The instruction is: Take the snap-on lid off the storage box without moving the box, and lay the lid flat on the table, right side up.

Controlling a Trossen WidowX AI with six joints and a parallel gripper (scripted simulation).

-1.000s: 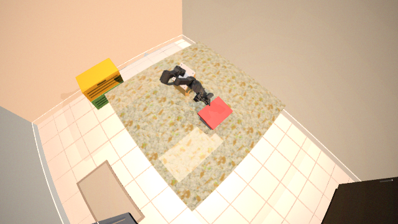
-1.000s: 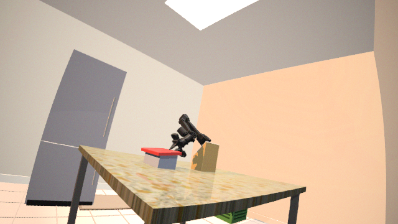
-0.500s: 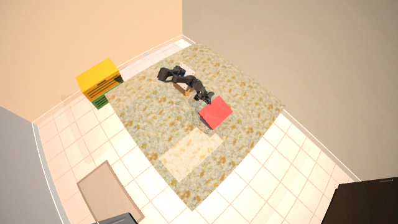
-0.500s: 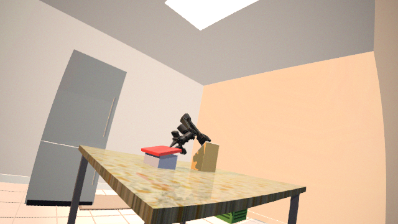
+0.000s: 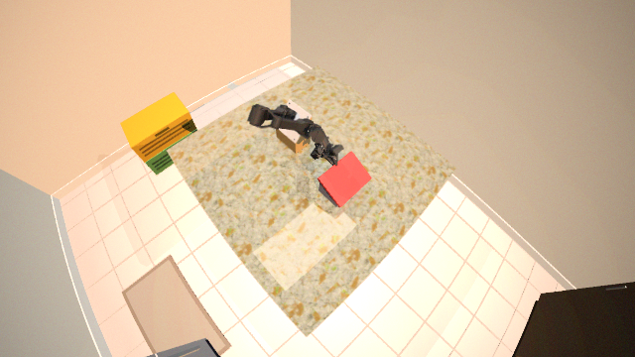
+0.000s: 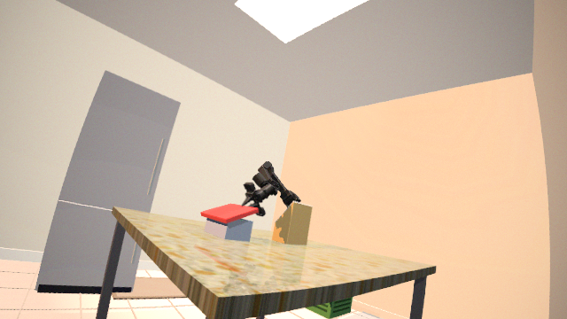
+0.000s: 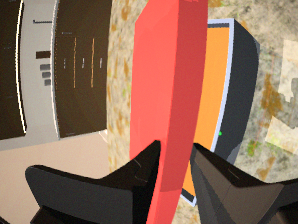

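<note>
Now: the red lid 70 mm ahead of my gripper tip, 10 mm to the right of it and 30 mm below it. The rest, counted from my gripper tip: storage box: 60 mm ahead, 10 mm to the right, 100 mm below.
</note>
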